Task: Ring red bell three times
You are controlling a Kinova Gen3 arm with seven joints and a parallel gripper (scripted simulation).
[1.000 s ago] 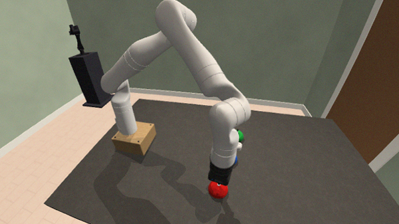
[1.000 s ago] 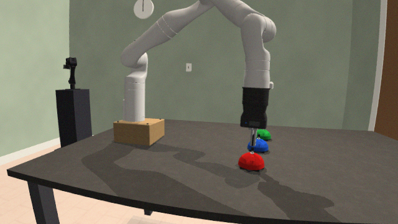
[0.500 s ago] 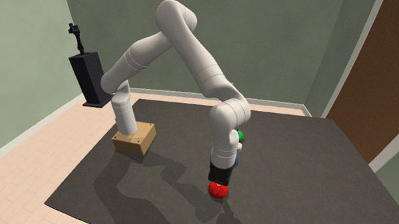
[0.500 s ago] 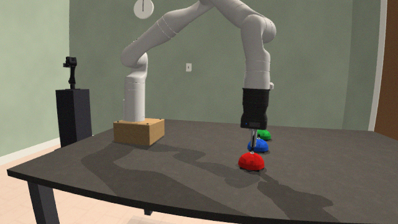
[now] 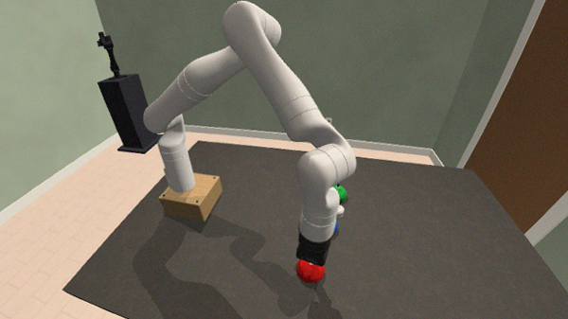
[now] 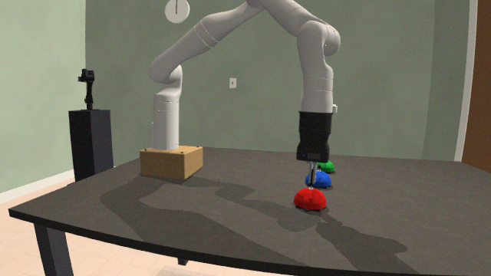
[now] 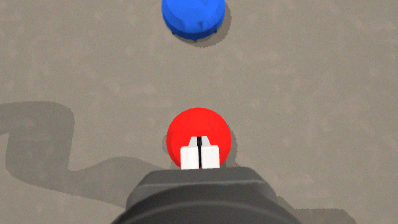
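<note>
Right now the red bell is 4 cm below my hand. Round my hand: green bell (9 cm ahead, 34 cm to the left, 4 cm below); blue bell (4 cm ahead, 17 cm to the left, 4 cm below).
</note>
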